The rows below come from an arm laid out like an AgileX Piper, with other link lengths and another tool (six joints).
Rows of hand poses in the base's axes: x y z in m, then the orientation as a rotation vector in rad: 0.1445, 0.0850, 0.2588, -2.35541, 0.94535, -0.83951; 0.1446, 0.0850, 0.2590, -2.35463, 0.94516, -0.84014; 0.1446, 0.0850, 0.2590, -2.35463, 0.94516, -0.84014; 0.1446, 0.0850, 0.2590, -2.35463, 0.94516, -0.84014; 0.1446, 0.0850, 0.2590, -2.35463, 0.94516, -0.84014; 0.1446, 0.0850, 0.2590, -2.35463, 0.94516, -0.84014; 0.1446, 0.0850, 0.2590, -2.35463, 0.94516, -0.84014; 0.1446, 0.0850, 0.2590, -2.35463, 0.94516, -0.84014; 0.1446, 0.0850, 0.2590, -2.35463, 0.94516, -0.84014; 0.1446, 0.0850, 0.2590, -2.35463, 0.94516, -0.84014; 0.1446, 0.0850, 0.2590, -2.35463, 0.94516, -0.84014; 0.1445, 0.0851, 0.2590, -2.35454, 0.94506, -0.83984; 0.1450, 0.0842, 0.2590, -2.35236, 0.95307, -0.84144; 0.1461, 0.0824, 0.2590, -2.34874, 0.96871, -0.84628; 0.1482, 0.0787, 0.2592, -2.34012, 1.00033, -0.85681; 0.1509, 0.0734, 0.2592, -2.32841, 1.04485, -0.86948; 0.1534, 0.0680, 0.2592, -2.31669, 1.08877, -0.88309; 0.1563, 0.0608, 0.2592, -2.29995, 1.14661, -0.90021; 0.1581, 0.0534, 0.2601, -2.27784, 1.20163, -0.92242; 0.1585, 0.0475, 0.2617, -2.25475, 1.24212, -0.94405; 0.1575, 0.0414, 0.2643, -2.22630, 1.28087, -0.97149; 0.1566, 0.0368, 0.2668, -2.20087, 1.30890, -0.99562
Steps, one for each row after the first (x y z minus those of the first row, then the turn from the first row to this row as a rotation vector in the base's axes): 0.0001, 0.0000, 0.0002, 0.00034, -0.00076, -0.00004; 0.0001, 0.0000, 0.0002, 0.00034, -0.00076, -0.00004; 0.0001, 0.0000, 0.0002, 0.00034, -0.00076, -0.00004; 0.0001, 0.0000, 0.0002, 0.00034, -0.00076, -0.00004; 0.0001, 0.0000, 0.0002, 0.00034, -0.00076, -0.00004; 0.0001, 0.0000, 0.0002, 0.00034, -0.00076, -0.00004; 0.0001, 0.0000, 0.0002, 0.00034, -0.00076, -0.00004; 0.0001, 0.0000, 0.0002, 0.00034, -0.00076, -0.00004; 0.0001, 0.0000, 0.0002, 0.00034, -0.00076, -0.00004; 0.0001, 0.0000, 0.0002, 0.00034, -0.00076, -0.00004; 0.0000, 0.0001, 0.0002, 0.00056, -0.00067, 0.00011; 0.0005, -0.0008, 0.0002, 0.00126, -0.00038, -0.00608; 0.0016, -0.0026, 0.0002, 0.00123, -0.00040, -0.01857; 0.0037, -0.0063, 0.0004, 0.00162, -0.00135, -0.04406; 0.0064, -0.0116, 0.0004, 0.00230, -0.00112, -0.07944; 0.0089, -0.0170, 0.0004, 0.00193, -0.00130, -0.11466; 0.0118, -0.0242, 0.0004, 0.00190, -0.00134, -0.16094; 0.0136, -0.0316, 0.0013, 0.00278, -0.00692, -0.20685; 0.0140, -0.0375, 0.0029, 0.00539, -0.01661, -0.24249; 0.0130, -0.0436, 0.0055, 0.00871, -0.03199, -0.27891; 0.0121, -0.0482, 0.0080, 0.01210, -0.04732, -0.30688
